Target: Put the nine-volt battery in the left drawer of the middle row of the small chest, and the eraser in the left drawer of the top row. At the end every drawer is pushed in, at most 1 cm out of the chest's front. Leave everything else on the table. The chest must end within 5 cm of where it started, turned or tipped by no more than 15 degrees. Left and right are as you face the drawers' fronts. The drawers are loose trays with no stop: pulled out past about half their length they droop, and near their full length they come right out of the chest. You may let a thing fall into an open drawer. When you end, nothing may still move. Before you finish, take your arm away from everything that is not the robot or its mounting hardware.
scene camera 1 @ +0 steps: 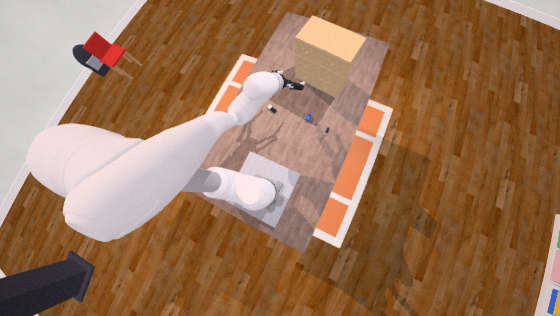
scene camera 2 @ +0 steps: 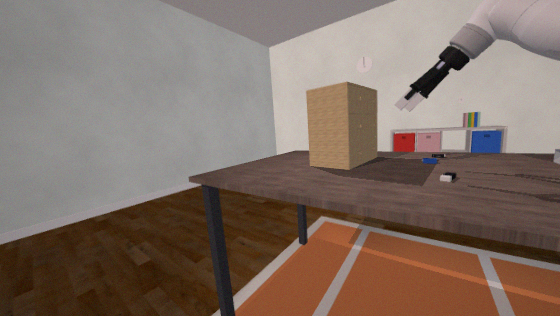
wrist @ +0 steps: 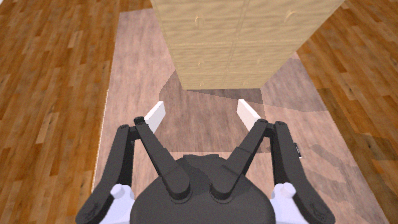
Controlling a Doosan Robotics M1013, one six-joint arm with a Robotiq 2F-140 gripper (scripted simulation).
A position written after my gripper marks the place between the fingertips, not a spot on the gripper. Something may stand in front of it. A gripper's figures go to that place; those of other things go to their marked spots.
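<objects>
My gripper (scene camera 2: 402, 108), 82 cm from the lens. Wooden chest (scene camera 2: 328, 112), 83 cm from the lens.
</objects>
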